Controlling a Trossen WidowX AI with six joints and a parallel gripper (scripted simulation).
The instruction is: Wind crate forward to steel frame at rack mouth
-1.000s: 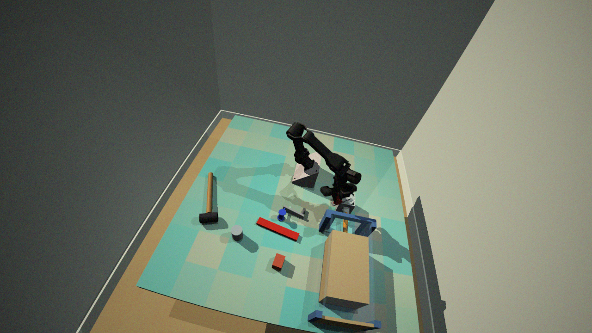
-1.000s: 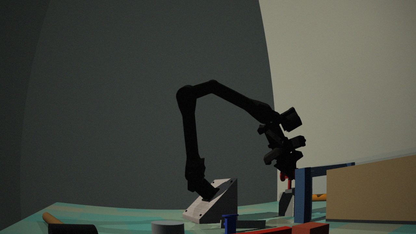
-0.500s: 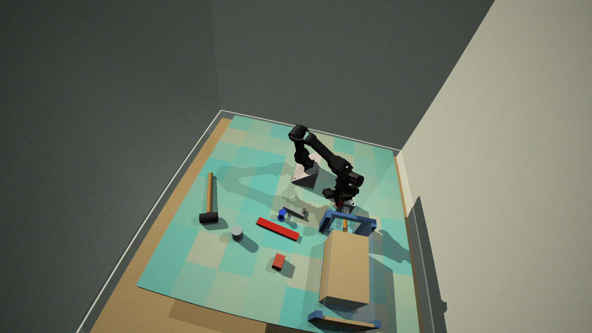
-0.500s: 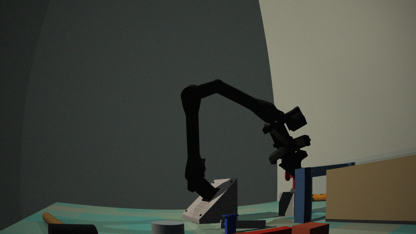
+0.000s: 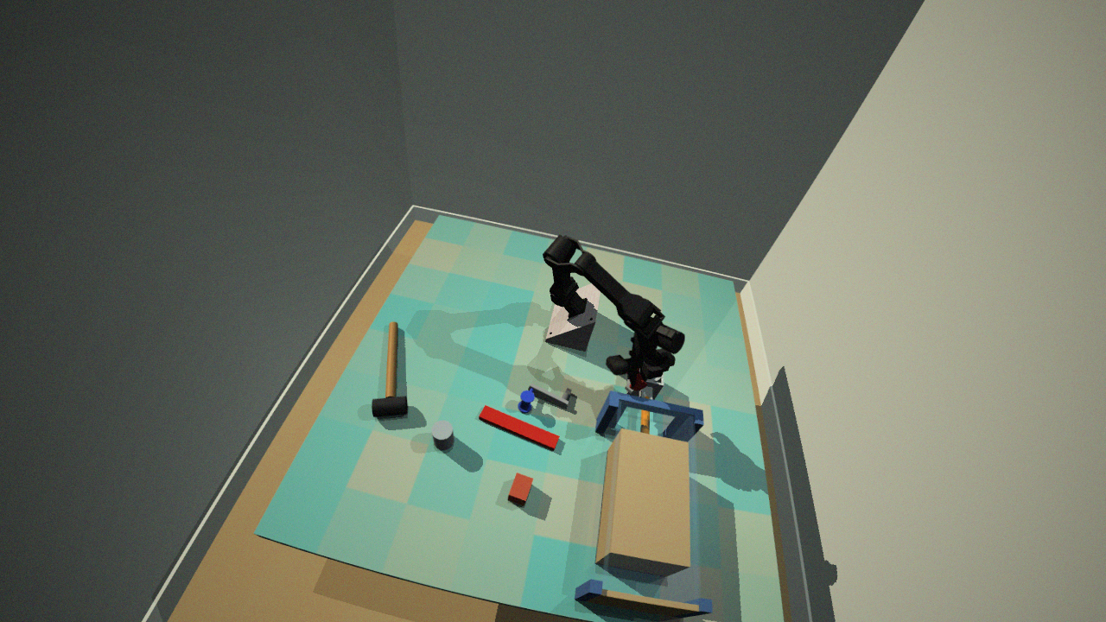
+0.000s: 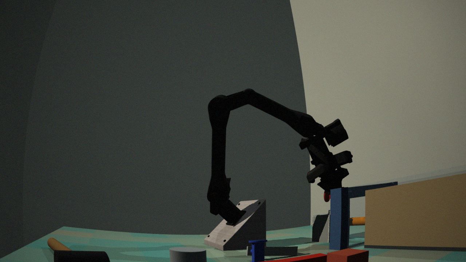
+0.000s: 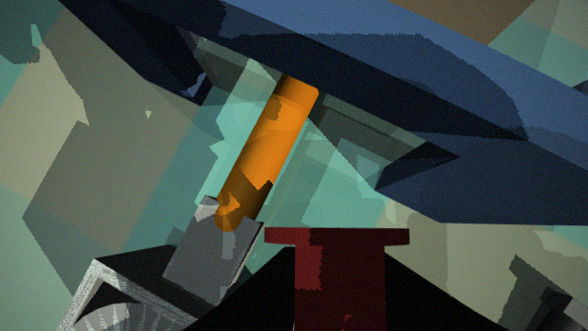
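Now: gripper tip 5 cm past the winch handle, 1 cm to the right of it and 3 cm above it. Also, from my gripper tip: red knob (2 cm behind, 1 cm to the right); blue steel frame (6 cm ahead, 5 cm to the left, 3 cm below); grey winch (12 cm behind, 4 cm to the left, 10 cm below).
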